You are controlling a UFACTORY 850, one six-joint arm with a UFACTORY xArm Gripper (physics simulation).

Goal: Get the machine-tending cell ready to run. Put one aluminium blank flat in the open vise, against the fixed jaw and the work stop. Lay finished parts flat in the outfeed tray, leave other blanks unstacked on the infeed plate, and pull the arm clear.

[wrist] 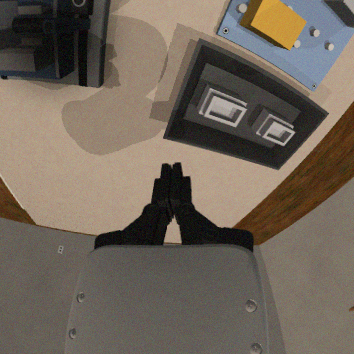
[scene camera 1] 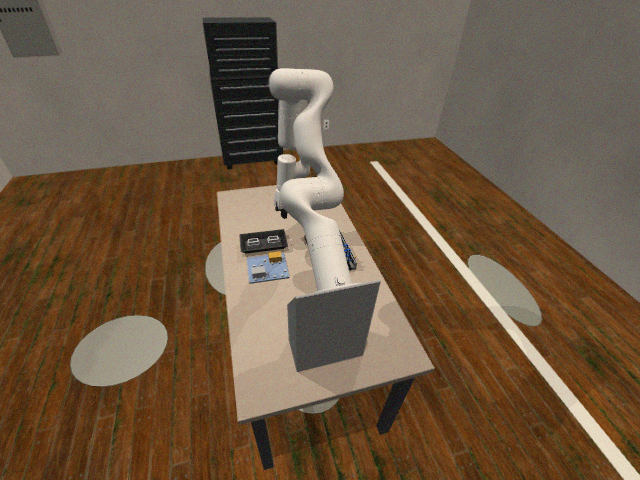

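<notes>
My gripper [scene camera 1: 283, 213] [wrist: 173, 173] is shut and empty, above the table beyond the tray's far side. The dark outfeed tray [scene camera 1: 263, 250] [wrist: 210, 140] holds two pale, hollow rectangular parts, one part [scene camera 1: 252, 241] [wrist: 223, 108] and another part [scene camera 1: 272, 239] [wrist: 276, 131], set apart. The blue plate [scene camera 1: 279, 267] [wrist: 300, 66] with light pegs bears a yellow block [scene camera 1: 275, 256] [wrist: 277, 25] and a grey block [scene camera 1: 258, 272] [wrist: 345, 10]. The dark and blue vise [scene camera 1: 348, 254] [wrist: 97, 45] is partly hidden by the arm in the scene view and cut off in the wrist view; its jaw contents are unclear.
The white arm [scene camera 1: 326, 248] rises between the plate and the vise. A tall grey box [scene camera 1: 333, 328] stands behind its base, near the front of the table [scene camera 1: 263, 361]. A dark cabinet [scene camera 1: 245, 93] stands against the far wall.
</notes>
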